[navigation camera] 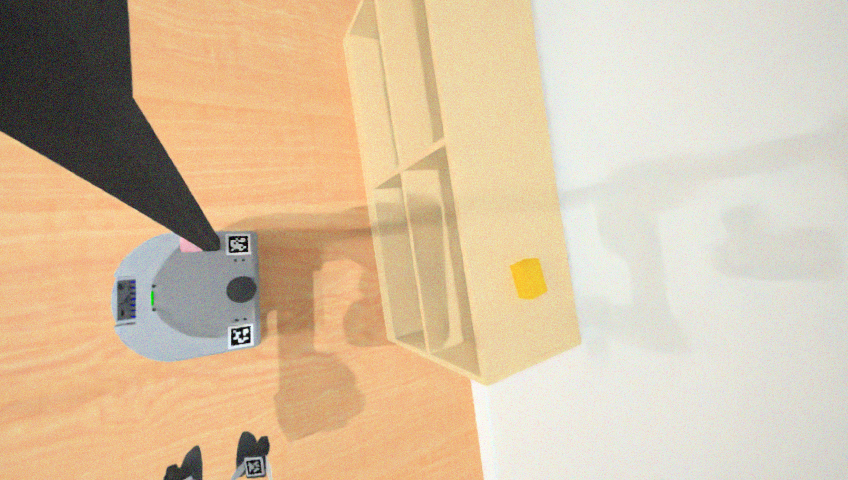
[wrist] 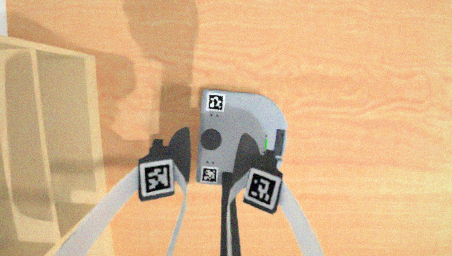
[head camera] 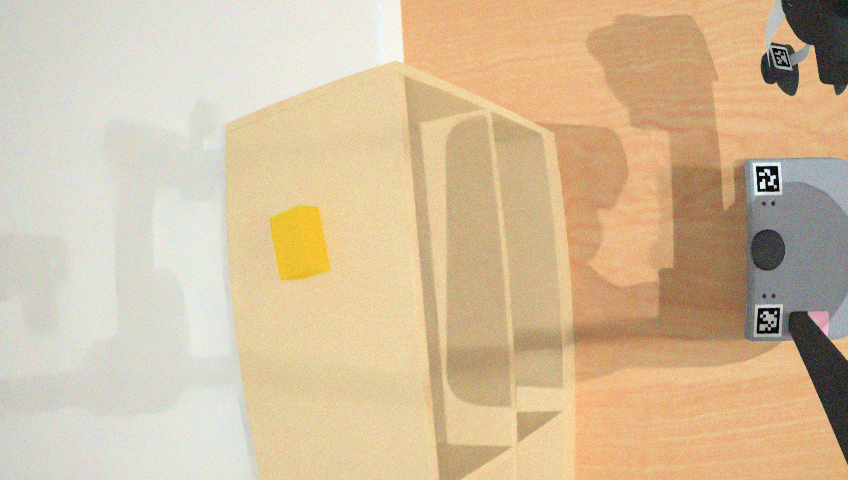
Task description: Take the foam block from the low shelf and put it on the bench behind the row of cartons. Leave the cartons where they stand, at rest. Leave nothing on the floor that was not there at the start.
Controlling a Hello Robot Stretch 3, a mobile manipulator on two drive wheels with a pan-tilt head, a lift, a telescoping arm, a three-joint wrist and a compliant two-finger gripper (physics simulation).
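Pixels of known places: gripper, fingertip midpoint: [navigation camera: 221, 452] [head camera: 809, 75]; robot's base at its link origin: [navigation camera: 240, 287] [head camera: 766, 249].
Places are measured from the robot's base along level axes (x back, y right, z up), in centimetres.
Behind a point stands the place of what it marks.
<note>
The yellow foam block [head camera: 300, 243] @[z 65.6, x -63.0, y 1.6 cm] [navigation camera: 528, 278] @[z 65.5, x -63.0, y 1.3 cm] lies on the top board of the low, pale wooden shelf unit [head camera: 333, 356] @[z 61.1, x -61.4, y -14.3 cm] [navigation camera: 493, 148] @[z 61.1, x -58.8, y -33.2 cm] [wrist: 75, 125], near one end. My gripper [head camera: 814, 86] @[z 81.1, x 2.1, y 13.8 cm] [navigation camera: 220, 460] @[z 81.1, x 2.1, y 13.8 cm] [wrist: 214, 150] @[z 81.1, x 2.1, y 13.8 cm] is open, with nothing between its fingers. It is well away from the block, on the room side of the shelf unit and high above the wooden floor, off to one side of my base. The block does not show in the wrist view. The cartons and the bench do not show in these views.
My grey base [head camera: 803, 261] @[z 16.0, x 7.3, y -2.2 cm] [navigation camera: 190, 297] @[z 16.0, x 11.4, y 0.8 cm] [wrist: 225, 125] stands on the wooden floor [head camera: 684, 428] @[z 0.0, x -17.2, y -39.1 cm] [navigation camera: 267, 148] @[z 0.1, x -9.7, y -47.8 cm] [wrist: 360, 100] facing the shelf unit's open compartments. My dark mast [navigation camera: 89, 107] @[z 113.3, x 3.3, y -9.7 cm] rises from it. A white wall [head camera: 107, 59] @[z 87.4, x -90.5, y 31.6 cm] [navigation camera: 684, 416] @[z 83.0, x -90.8, y 35.5 cm] stands behind the shelf unit. Shadows cross the floor.
</note>
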